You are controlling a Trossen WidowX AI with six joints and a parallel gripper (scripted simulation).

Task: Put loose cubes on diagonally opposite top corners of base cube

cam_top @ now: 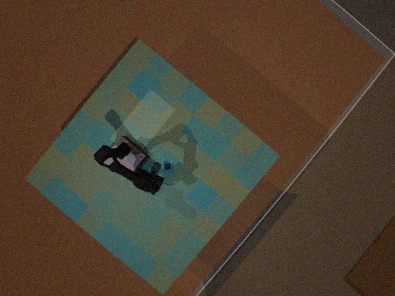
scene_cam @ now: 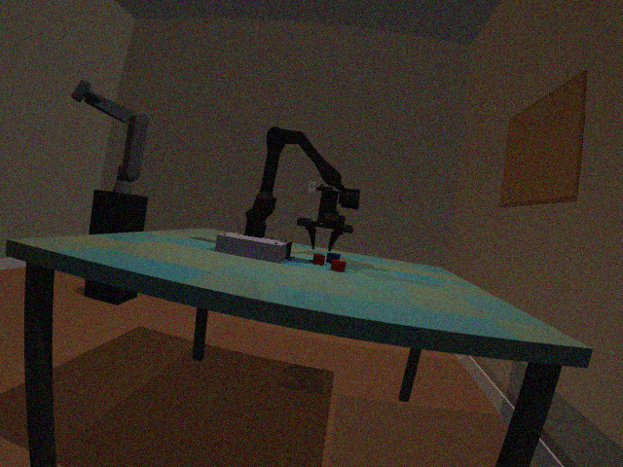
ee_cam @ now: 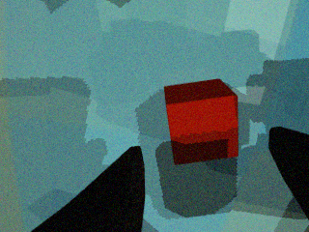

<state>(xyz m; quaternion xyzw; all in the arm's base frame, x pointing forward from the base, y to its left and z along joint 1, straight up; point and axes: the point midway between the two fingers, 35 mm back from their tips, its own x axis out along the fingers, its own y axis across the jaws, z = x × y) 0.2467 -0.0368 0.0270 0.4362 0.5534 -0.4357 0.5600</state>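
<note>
Right now my gripper tip is 3 cm above the red cube. From my gripper tip the other things lie so: blue cube: 5 cm ahead, 11 cm to the left, 3 cm below.
</note>
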